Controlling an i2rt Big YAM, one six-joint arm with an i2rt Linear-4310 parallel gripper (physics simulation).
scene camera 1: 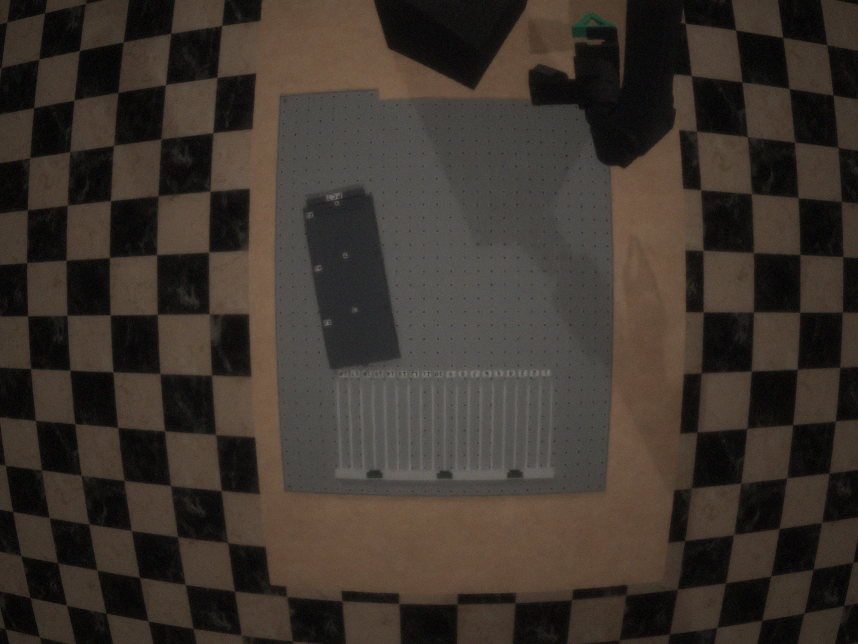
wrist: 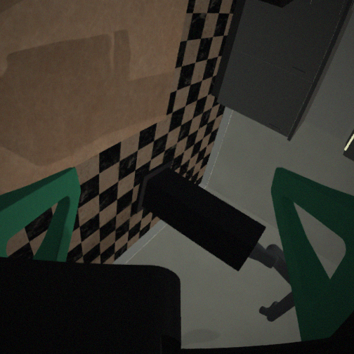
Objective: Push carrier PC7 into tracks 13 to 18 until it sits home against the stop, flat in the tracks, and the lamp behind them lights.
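Frame: origin at the arm's base, x left, y back, z up, level; centimetres.
Seen in the pictures: gripper, fingertip midpoint: (scene camera 1: 592,37).
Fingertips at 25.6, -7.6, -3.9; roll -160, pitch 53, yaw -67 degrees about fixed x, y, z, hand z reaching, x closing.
Pixels of each thing's middle, then the offset from my fingertips to it, as dx, dy, dz. "pt": a spot on its surface instead. Level surfaces: height alone.
- white stop bar at a spot on its surface: (scene camera 1: 408,474) pt -24.5, -79.4, -23.9
- left lamp at the middle of its body: (scene camera 1: 374,475) -31.0, -80.2, -23.6
- middle lamp at the middle of its body: (scene camera 1: 444,475) -17.6, -78.9, -23.6
- right lamp at the middle of its body: (scene camera 1: 515,474) -4.1, -77.7, -23.6
- grey perforated board at its surface level: dz -25.4
- tan table at its surface level: dz -26.7
The dark, flat rectangular carrier (scene camera 1: 352,284) lies on the grey board, turned slightly from the track direction. Its near end is just above the number strip at the left end of the tracks; its small label is hard to read. The white-railed tracks (scene camera 1: 444,422) run down to the white stop bar (scene camera 1: 408,474). The left lamp (scene camera 1: 374,474), middle lamp (scene camera 1: 444,474) and right lamp (scene camera 1: 514,474) on the bar look dark. My gripper (scene camera 1: 593,26) (wrist: 175,178) is open and empty, beyond the far right of the board, well away from the carrier. Its green fingers stand wide apart in the wrist view.
The grey perforated board (scene camera 1: 485,311) lies on the tan table (scene camera 1: 471,540). A large black block (scene camera 1: 453,41) and the dark arm (scene camera 1: 648,90) reach in from the top edge. Checkered floor surrounds the table. A grey cabinet (wrist: 280,60) and a black box (wrist: 205,220) show in the wrist view.
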